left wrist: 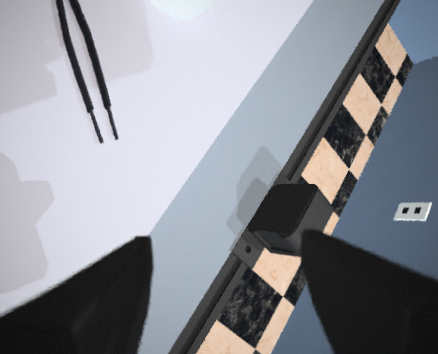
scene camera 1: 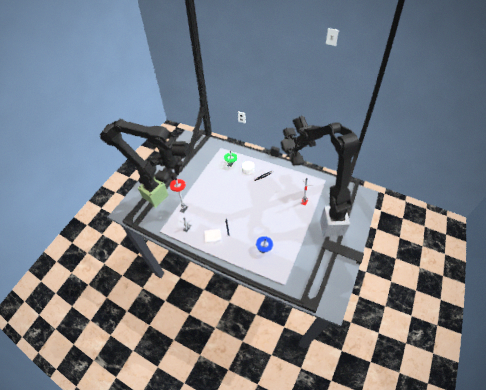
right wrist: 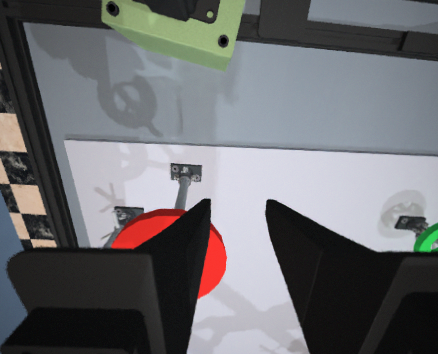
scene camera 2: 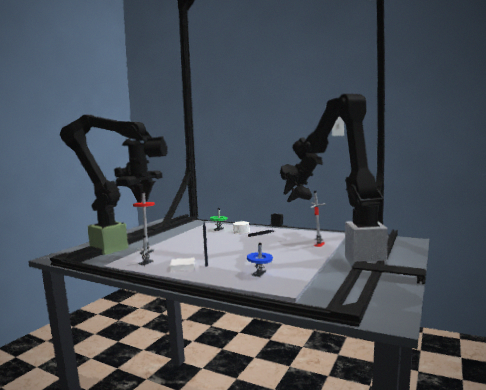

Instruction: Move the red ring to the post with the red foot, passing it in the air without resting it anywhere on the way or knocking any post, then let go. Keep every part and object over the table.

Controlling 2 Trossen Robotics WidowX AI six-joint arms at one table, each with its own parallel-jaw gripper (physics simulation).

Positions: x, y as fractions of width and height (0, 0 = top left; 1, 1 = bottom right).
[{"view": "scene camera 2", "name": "my left gripper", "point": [0.59, 0.51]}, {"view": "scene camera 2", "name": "my right gripper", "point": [0.29, 0.52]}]
